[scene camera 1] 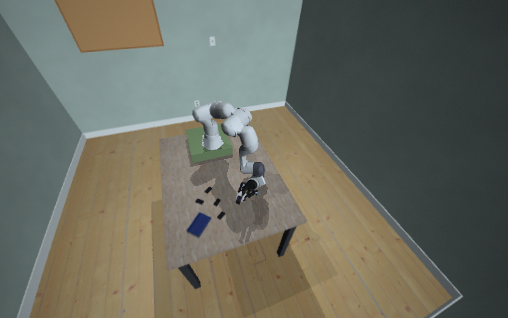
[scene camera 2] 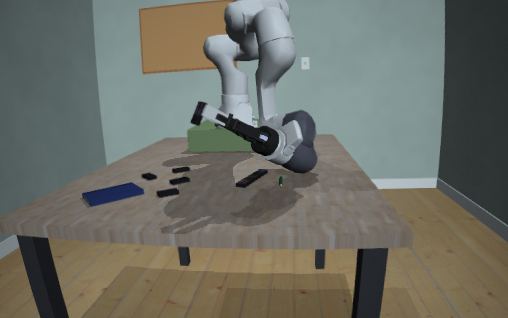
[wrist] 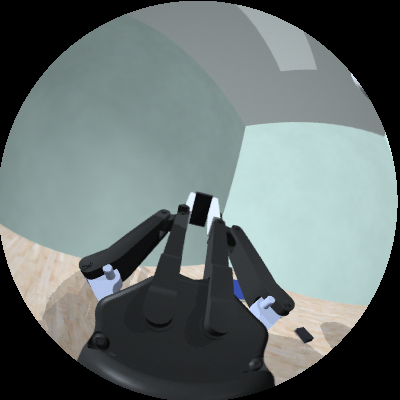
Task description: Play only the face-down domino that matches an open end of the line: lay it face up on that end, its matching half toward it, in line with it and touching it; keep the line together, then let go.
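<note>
My gripper [scene camera 1: 240, 199] [scene camera 2: 201, 113] [wrist: 201, 202] is shut on a black domino [scene camera 2: 198, 114] [wrist: 201, 209], held well above the table and tilted. Its plain dark side faces the wrist camera; purplish marks show faintly on its other side in scene camera 2, too small to read. The domino line [scene camera 2: 251, 178] lies on the table as a dark strip with small coloured marks, below and to the right of the held domino in scene camera 2; its pips cannot be read. Several black dominoes lie apart to its left, among them one near the blue book [scene camera 1: 221, 215] [scene camera 2: 167, 192].
The blue book [scene camera 1: 199, 225] [scene camera 2: 113, 194] [wrist: 239, 289] lies at the table's left front. A small green object [scene camera 2: 281, 181] stands right of the line. The arm's green base block [scene camera 1: 195, 150] [scene camera 2: 215, 141] is at the back of the table [scene camera 1: 175, 250] [scene camera 2: 320, 225].
</note>
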